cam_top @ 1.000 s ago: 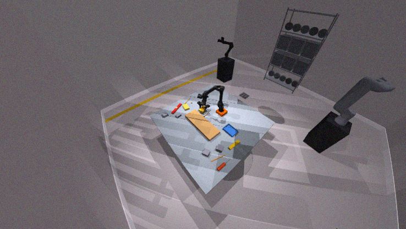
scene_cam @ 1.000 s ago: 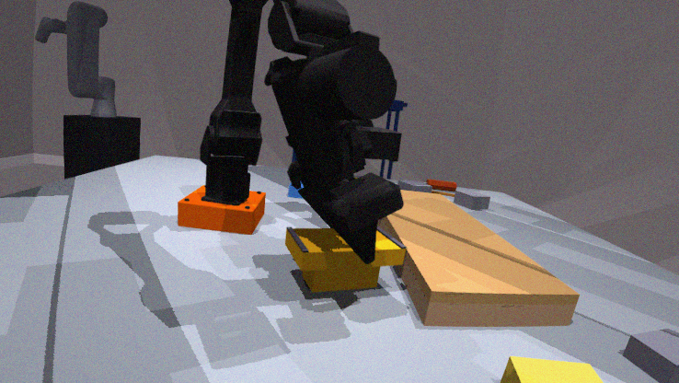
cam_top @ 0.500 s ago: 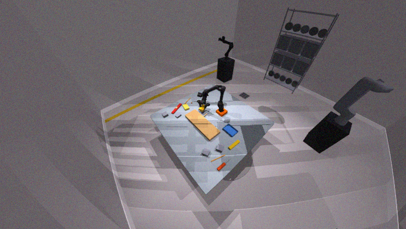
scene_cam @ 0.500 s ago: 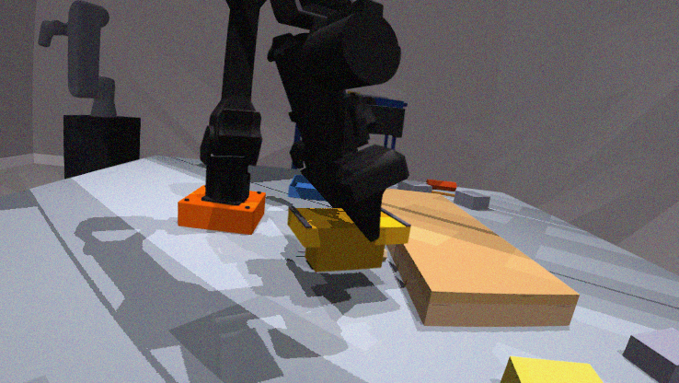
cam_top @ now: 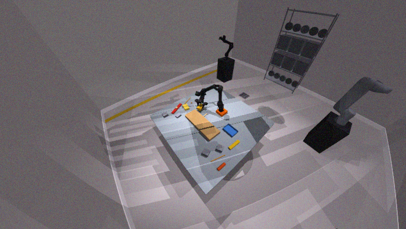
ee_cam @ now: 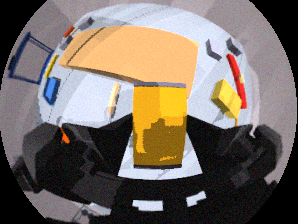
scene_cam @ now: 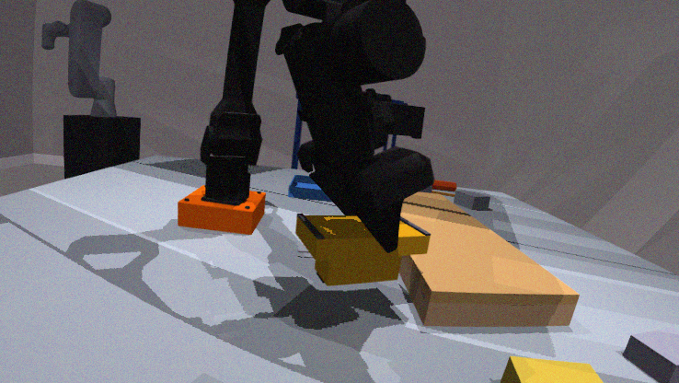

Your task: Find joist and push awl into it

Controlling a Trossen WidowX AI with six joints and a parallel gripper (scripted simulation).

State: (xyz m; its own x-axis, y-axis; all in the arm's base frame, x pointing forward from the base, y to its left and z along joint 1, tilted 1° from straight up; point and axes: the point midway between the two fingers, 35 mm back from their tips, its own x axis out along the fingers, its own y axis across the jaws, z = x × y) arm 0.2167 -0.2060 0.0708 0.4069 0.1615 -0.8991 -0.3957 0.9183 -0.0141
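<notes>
Right now my gripper tip is 40 mm past the green square light, 20 mm to the left of it and 40 mm above it. From my gripper tip the other things lie so: awl: 40 mm behind, 110 mm to the left, 70 mm below; yellow stud finder: 30 mm behind, 10 mm to the right, 30 mm below; yellow block: 130 mm ahead, 190 mm to the right, 60 mm below.
</notes>
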